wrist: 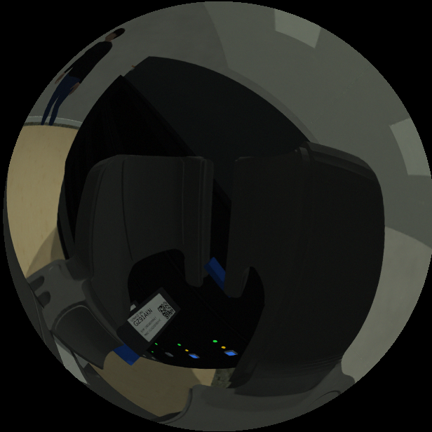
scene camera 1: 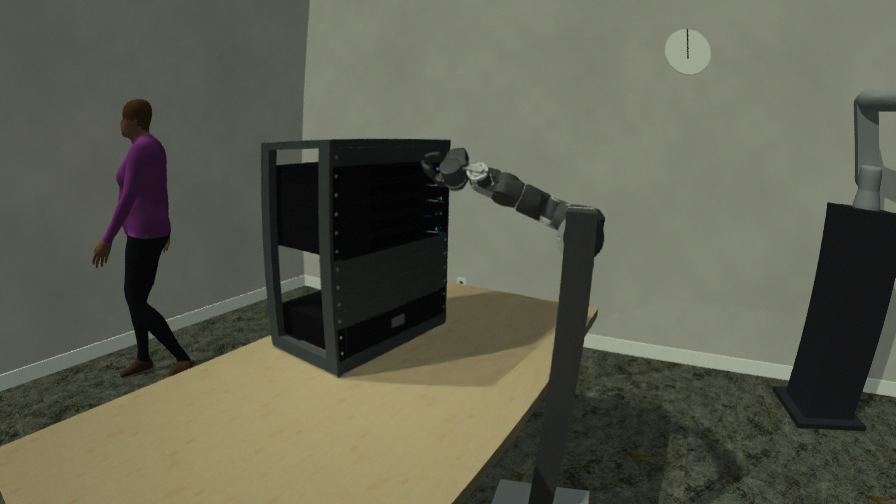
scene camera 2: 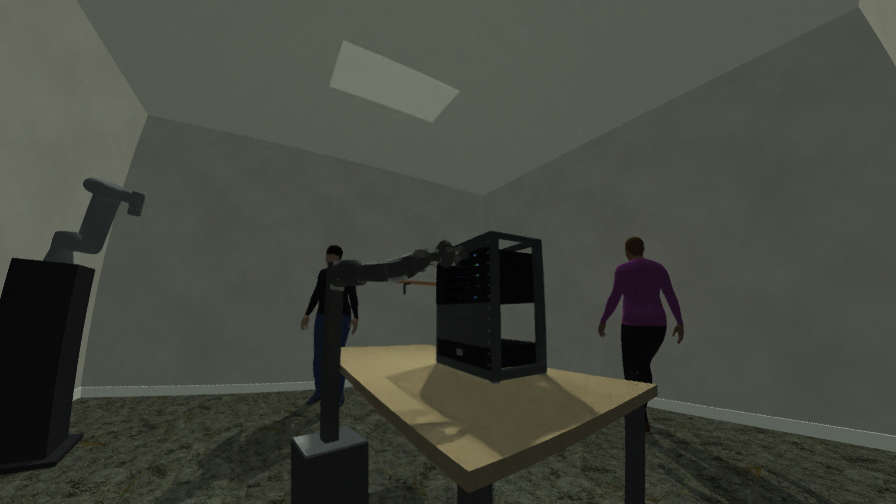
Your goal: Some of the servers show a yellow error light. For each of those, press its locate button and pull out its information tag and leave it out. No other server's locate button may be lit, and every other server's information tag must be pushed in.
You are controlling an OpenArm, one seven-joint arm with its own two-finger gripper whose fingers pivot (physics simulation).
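Observation:
The black servers (scene camera 1: 379, 210) (scene camera 2: 518, 275) sit in the upper part of the rack. In the wrist view, a yellow light (wrist: 223, 347) and another yellow light (wrist: 186, 350) show beside two lit blue locate buttons (wrist: 230, 353) (wrist: 194, 356). A grey button (wrist: 168, 354) is unlit. One information tag (wrist: 151, 318) is out, its label readable and its blue end (wrist: 126, 354) at the lower left. My gripper (wrist: 223, 227) (scene camera 1: 429, 164) (scene camera 2: 462, 252) is at the upper servers, its fingers closed on another blue tag (wrist: 215, 271). The right finger hides part of the front.
The rack (scene camera 1: 326, 263) (scene camera 2: 494, 313) stands on the wooden table (scene camera 1: 250, 426) (scene camera 2: 501, 432). A grey blanking panel (scene camera 1: 388, 275) and a lower black unit (scene camera 1: 369, 330) are below the servers. A person in purple (scene camera 1: 147, 188) (scene camera 2: 644, 291) and one in black (scene camera 2: 324, 288) are away from the table.

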